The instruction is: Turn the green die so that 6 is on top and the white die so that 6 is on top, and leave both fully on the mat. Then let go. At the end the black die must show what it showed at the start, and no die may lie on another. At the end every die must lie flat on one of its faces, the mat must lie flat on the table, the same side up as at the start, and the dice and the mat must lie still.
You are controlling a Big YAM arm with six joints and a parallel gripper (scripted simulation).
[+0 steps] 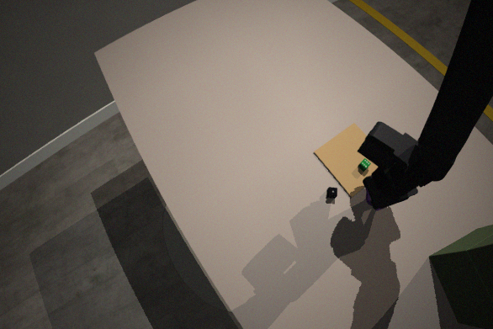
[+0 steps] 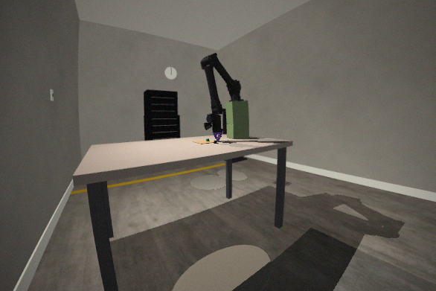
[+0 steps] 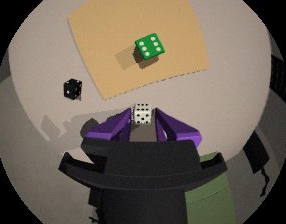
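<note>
Now: the white die right at my hand. The rest, counted from my hand: black die 7 cm to the left, 7 cm ahead; tan mat 10 cm ahead, 3 cm to the right, 1 cm below; green die 7 cm ahead, 4 cm to the right.
</note>
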